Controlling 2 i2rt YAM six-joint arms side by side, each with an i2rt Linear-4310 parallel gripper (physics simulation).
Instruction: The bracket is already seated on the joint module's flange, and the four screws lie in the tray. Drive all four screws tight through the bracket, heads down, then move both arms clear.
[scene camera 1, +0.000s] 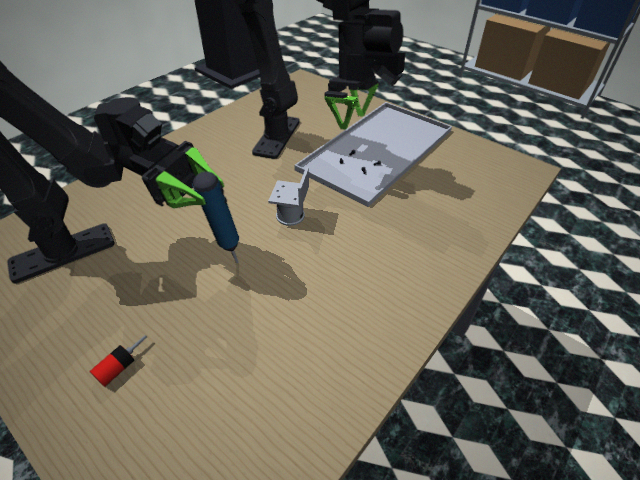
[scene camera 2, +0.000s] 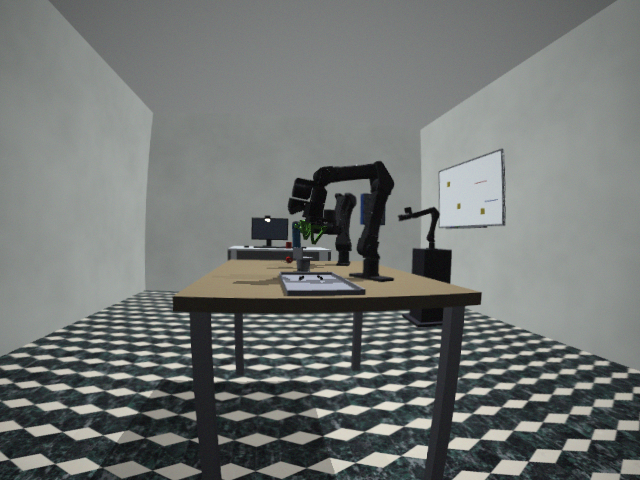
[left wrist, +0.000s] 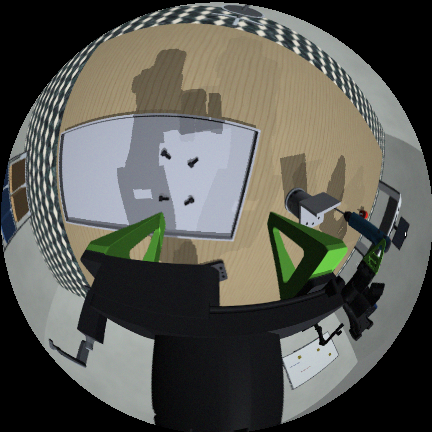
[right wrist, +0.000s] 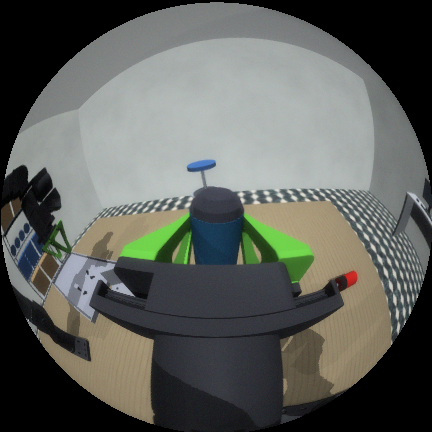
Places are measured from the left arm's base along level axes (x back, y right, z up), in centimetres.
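Pixels of known places: left gripper, between the fingertips: (scene camera 1: 352, 122) (scene camera 2: 309, 241) (left wrist: 215, 217) (right wrist: 65, 254); right gripper, between the fingertips: (scene camera 1: 213, 192) (scene camera 2: 293, 227) (left wrist: 384, 237) (right wrist: 215, 217); left arm's base, origin of its link: (scene camera 1: 277, 137) (scene camera 2: 370, 278); right arm's base, origin of its link: (scene camera 1: 62, 253) (scene camera 2: 343, 264).
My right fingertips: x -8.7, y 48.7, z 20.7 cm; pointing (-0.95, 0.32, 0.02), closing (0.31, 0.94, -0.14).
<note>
For each thing: its top centre in the pictures, then the offset to it from my right fingertips.
- grey tray, centre of its top: (left wrist: 126, 177) (scene camera 1: 378, 144) (scene camera 2: 314, 279) (right wrist: 74, 275) dx -18.9, dy -50.8, dz -19.1 cm
- round joint module, centre of its top: (left wrist: 312, 212) (scene camera 1: 289, 193) (scene camera 2: 303, 257) dx -5.1, dy -19.5, dz -14.3 cm
- blue screwdriver, centre of its top: (right wrist: 188, 193) (scene camera 1: 210, 168) (left wrist: 388, 250) (scene camera 2: 297, 220) dx +0.8, dy -1.8, dz +3.2 cm
- black screwdriver, centre of its top: (scene camera 1: 118, 351) (right wrist: 343, 279) dx +9.4, dy +21.7, dz -17.2 cm
Four black screws (scene camera 1: 363, 170) (left wrist: 193, 162) lie apart in the grey tray (scene camera 1: 408, 124) (left wrist: 95, 170). The light grey bracket (scene camera 1: 286, 192) (left wrist: 320, 202) sits on the round joint module (scene camera 1: 290, 213) (left wrist: 296, 199); its flat plate shows bare holes, its upright plate stands on the tray side. My right gripper (scene camera 1: 211, 190) (right wrist: 215, 217) is shut on the blue screwdriver (scene camera 1: 219, 222) (left wrist: 365, 226) near its dark cap. The screwdriver is tilted, bit down, above the table, left of the bracket in scene camera 1. My left gripper (scene camera 1: 352, 120) (left wrist: 215, 217) is open and empty, high by the tray's long edge.
A short red and black screwdriver (scene camera 1: 108, 367) (right wrist: 351, 279) lies on the table at the lower left in scene camera 1. The left arm's base (scene camera 1: 276, 139) stands behind the bracket, near the tray. A shelf with brown boxes (scene camera 1: 509, 46) stands beyond the table.
</note>
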